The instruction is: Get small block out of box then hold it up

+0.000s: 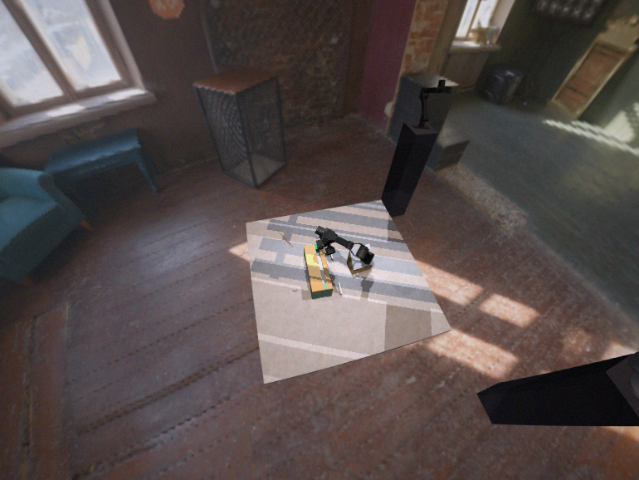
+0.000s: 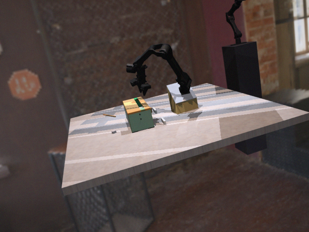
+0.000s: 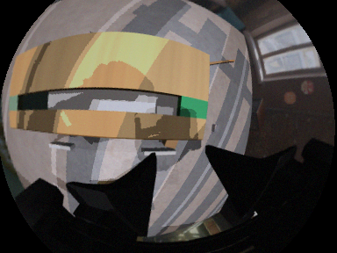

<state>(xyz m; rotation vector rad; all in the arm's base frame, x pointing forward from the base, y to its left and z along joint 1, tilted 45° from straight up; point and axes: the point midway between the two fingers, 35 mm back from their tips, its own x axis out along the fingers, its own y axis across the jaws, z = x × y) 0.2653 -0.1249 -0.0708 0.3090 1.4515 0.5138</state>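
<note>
Right now the brown block is 30 mm behind my gripper tip, 30 mm to the right of it and 140 mm below it. Round my gripper tip: thin orange stick (250 mm ahead, 250 mm to the right, 150 mm below); then long box (50 mm ahead, 140 mm to the left, 90 mm below).
</note>
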